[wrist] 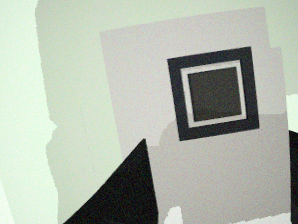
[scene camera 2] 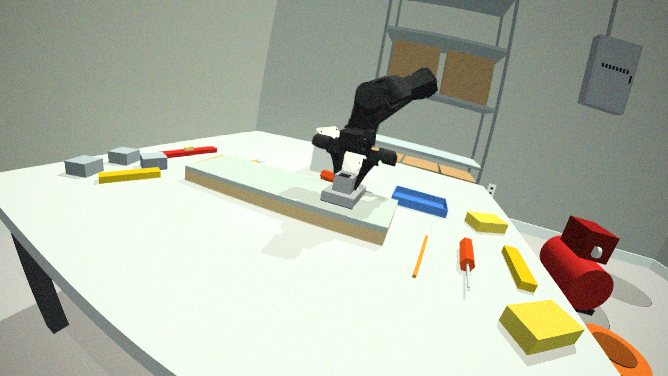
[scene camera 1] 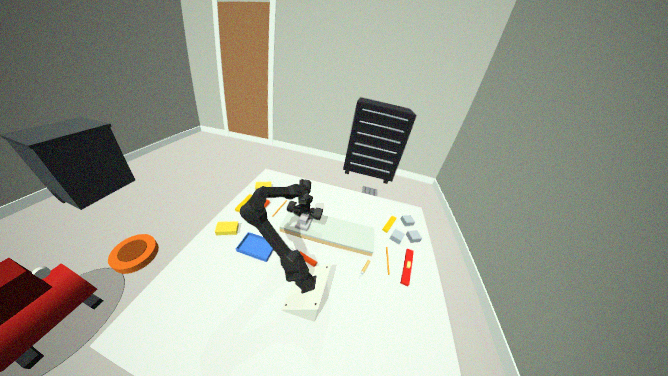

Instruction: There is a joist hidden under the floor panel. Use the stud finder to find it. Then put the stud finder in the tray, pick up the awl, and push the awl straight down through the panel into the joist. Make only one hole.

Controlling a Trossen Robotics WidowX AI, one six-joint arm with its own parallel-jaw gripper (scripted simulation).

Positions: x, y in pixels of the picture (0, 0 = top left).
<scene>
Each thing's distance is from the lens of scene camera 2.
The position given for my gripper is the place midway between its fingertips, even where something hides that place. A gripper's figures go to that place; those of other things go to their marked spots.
my gripper point(scene camera 2: 345, 187): 0.61 m
stud finder point(scene camera 2: 341, 192): 0.58 m
</scene>
